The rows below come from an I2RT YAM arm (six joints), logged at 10 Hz.
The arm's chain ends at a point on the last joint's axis. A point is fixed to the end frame.
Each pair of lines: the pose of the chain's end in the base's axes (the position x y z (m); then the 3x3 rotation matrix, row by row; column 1 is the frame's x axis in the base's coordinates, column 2 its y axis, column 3 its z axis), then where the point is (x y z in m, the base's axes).
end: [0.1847 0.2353 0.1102], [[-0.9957 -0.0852 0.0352], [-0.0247 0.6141 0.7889], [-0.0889 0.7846 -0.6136]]
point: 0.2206 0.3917 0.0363
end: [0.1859 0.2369 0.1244], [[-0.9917 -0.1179 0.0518], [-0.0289 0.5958 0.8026], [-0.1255 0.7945 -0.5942]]
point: 0.2233 0.3951 0.0553
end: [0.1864 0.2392 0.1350], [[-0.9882 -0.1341 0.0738], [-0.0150 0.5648 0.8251], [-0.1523 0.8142 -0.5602]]
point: 0.2269 0.3997 0.0733
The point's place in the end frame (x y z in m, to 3 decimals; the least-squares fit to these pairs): -0.033 0.035 0.170
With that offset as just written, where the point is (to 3 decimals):
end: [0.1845 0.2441 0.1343], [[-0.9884 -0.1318 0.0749], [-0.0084 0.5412 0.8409], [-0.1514 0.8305 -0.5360]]
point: 0.225 0.406 0.077
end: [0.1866 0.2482 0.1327], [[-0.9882 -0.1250 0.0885], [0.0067 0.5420 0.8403], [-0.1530 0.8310 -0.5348]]
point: 0.230 0.410 0.076
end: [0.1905 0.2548 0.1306], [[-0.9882 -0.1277 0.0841], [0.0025 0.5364 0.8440], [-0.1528 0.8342 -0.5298]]
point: 0.233 0.417 0.075
